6 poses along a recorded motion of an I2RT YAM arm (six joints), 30 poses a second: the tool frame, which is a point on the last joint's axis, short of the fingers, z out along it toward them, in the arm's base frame.
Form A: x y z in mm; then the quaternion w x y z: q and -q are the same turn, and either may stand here.
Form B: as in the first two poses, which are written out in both.
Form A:
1: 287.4 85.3 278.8 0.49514 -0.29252 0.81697 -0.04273
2: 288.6 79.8 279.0 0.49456 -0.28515 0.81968 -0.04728
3: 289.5 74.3 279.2 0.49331 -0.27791 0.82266 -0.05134
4: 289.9 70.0 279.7 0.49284 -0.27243 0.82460 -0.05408
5: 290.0 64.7 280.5 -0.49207 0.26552 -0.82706 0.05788
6: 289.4 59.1 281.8 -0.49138 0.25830 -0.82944 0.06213
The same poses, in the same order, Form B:
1: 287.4 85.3 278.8 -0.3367 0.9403 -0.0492 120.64
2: 288.6 79.8 279.0 -0.3281 0.9431 -0.0544 120.72
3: 289.5 74.3 279.2 -0.3195 0.9457 -0.0590 120.88
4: 289.9 70.0 279.7 -0.3131 0.9477 -0.0622 120.95
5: 290.0 64.7 280.5 -0.3050 0.9500 -0.0665 121.05
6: 289.4 59.1 281.8 -0.2966 0.9523 -0.0713 121.14
